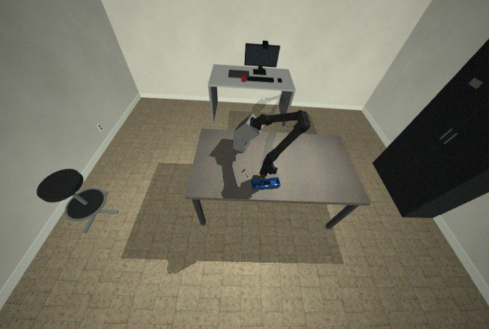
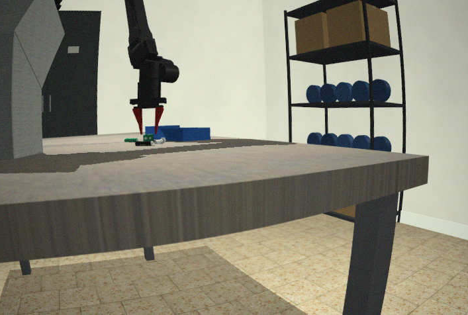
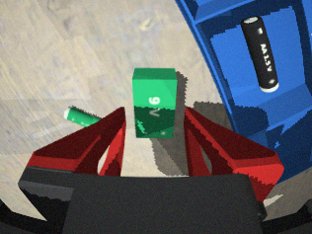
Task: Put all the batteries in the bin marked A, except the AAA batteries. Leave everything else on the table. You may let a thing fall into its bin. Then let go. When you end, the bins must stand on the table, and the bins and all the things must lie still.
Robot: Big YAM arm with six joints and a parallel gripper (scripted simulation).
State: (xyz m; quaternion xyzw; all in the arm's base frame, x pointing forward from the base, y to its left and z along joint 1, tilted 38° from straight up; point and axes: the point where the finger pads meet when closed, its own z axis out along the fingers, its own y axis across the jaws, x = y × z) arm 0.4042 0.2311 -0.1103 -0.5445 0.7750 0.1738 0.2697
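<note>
Now: hand 2 cm above the green 9 V battery and 1 cm to the left of it. Also, from my hand: white bolt (14 cm to the right, 2 cm below, 1 cm ahead); then thin green battery (5 cm behind, 2 cm below); then blue tray (8 cm ahead, 2 cm to the left, 1 cm below).
</note>
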